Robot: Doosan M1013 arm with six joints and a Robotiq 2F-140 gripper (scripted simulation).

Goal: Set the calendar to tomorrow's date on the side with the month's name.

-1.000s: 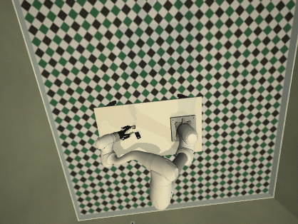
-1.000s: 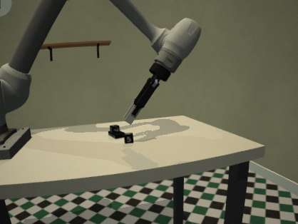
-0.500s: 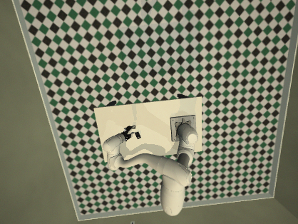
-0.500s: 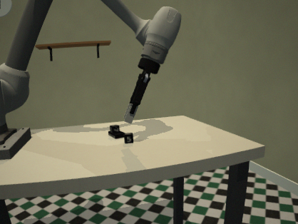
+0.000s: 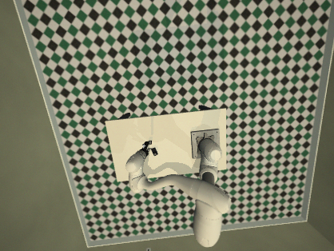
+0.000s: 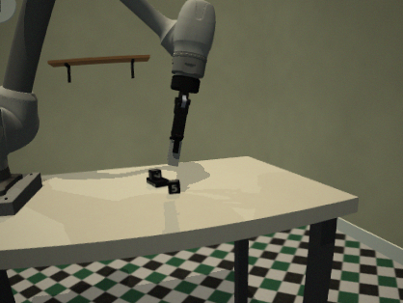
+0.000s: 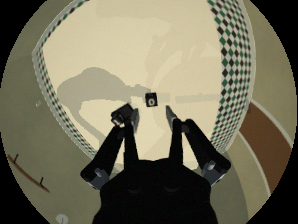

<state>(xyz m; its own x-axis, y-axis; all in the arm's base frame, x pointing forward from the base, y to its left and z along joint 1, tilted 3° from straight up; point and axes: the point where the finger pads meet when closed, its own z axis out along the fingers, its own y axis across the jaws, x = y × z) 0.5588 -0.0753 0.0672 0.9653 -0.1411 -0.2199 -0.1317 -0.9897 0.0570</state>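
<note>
Right now my hand is 1 cm past the black calendar cube and 9 cm above it. Round my hand: calendar tray 4 cm behind, 11 cm to the left, 10 cm below.
</note>
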